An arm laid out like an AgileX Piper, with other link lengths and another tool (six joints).
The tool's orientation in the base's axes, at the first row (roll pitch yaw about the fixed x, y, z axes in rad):
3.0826 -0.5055 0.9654
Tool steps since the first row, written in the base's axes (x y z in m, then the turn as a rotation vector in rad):
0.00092 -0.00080 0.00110 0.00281 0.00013 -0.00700
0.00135 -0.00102 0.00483 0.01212 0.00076 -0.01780
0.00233 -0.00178 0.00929 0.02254 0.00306 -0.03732
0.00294 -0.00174 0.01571 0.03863 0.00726 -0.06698
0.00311 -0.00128 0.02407 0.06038 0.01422 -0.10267
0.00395 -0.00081 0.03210 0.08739 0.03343 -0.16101
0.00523 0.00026 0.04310 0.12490 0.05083 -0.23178
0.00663 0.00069 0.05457 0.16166 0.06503 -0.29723
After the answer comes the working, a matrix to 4 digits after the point.
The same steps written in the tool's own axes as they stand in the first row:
0.00042 0.00127 -0.00095 -0.00190 0.00182 0.00707
0.00228 0.00194 -0.00415 -0.00204 0.00838 0.01975
0.00438 0.00341 -0.00801 -0.00465 0.01440 0.04100
0.00782 0.00421 -0.01340 -0.00798 0.02333 0.07364
0.01228 0.00450 -0.02048 -0.00942 0.03487 0.11439
0.01693 0.00531 -0.02705 -0.01040 0.04223 0.18107
0.02366 0.00628 -0.03586 -0.01348 0.05847 0.26135
0.03022 0.00774 -0.04527 -0.01665 0.07627 0.33558

The tool's axes in the first row as the columns of a matrix, in the base's axes (rounded; the answer above uses it unrounded):
0.4979 0.8046 0.3236
0.7194 -0.5916 0.3639
0.4842 0.0516 -0.8734

